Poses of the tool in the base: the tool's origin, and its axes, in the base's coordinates. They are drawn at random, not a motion.
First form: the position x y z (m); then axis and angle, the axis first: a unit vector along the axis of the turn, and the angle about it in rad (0 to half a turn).
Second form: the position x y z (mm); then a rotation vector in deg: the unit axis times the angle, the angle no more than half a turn. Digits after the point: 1 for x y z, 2 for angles.
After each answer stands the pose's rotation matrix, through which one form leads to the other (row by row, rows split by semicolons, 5 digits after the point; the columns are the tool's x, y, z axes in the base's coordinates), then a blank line. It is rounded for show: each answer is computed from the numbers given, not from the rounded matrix.
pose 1, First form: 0.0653 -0.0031 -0.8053 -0.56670 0.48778 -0.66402 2.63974
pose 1, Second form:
65.3 -3.1 -805.3 -85.71 73.77 -100.43
-0.27400 -0.19934 0.94085; -0.83819 -0.43017 -0.33524; 0.47155 -0.88046 -0.04922

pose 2, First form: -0.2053 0.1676 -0.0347 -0.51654 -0.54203 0.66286 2.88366
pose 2, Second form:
-205.3 167.6 -34.7 -85.34 -89.56 109.52
-0.44212 0.38162 -0.81173; 0.71979 -0.38904 -0.57494; -0.53520 -0.83846 -0.10268

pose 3, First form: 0.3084 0.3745 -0.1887 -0.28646 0.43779 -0.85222 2.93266
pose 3, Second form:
308.4 374.5 -188.7 -48.13 73.56 -143.20
-0.81592 -0.07133 0.57375; -0.42486 -0.59910 -0.67866; 0.39214 -0.79749 0.45851

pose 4, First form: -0.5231 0.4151 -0.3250 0.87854 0.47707 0.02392 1.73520
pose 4, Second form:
-523.1 415.1 -325.0 87.34 47.43 2.38
0.73449 0.46412 0.49509; 0.51132 0.10118 -0.85341; -0.44618 0.87997 -0.16300

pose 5, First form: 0.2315 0.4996 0.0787 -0.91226 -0.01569 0.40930 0.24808
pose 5, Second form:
231.5 499.6 78.7 -12.97 -0.22 5.82
0.99486 -0.10006 -0.01528; 0.10094 0.96939 0.22380; -0.00758 -0.22420 0.97451

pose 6, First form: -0.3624 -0.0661 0.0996 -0.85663 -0.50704 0.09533 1.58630
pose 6, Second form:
-362.4 -66.1 99.6 -77.86 -46.08 8.66
0.72969 0.34576 -0.58991; 0.53640 0.24557 0.80744; 0.42405 -0.90562 -0.00627

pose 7, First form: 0.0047 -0.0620 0.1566 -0.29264 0.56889 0.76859 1.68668
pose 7, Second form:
4.7 -62.0 156.6 -28.28 54.98 74.28
-0.02008 -0.94916 0.31415; 0.57771 0.24543 0.77847; -0.81600 0.19712 0.54341

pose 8, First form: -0.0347 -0.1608 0.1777 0.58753 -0.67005 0.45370 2.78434
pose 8, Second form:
-34.7 -160.8 177.7 93.73 -106.89 72.38
-0.26827 -0.92115 0.28198; -0.60383 -0.06728 -0.79427; 0.75061 -0.38335 -0.53817

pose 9, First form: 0.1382 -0.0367 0.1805 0.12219 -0.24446 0.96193 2.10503
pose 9, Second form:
138.2 -36.7 180.5 14.74 -29.48 116.02
-0.48665 -0.87297 -0.03301; 0.78281 -0.41899 -0.46005; 0.38778 -0.24973 0.88728

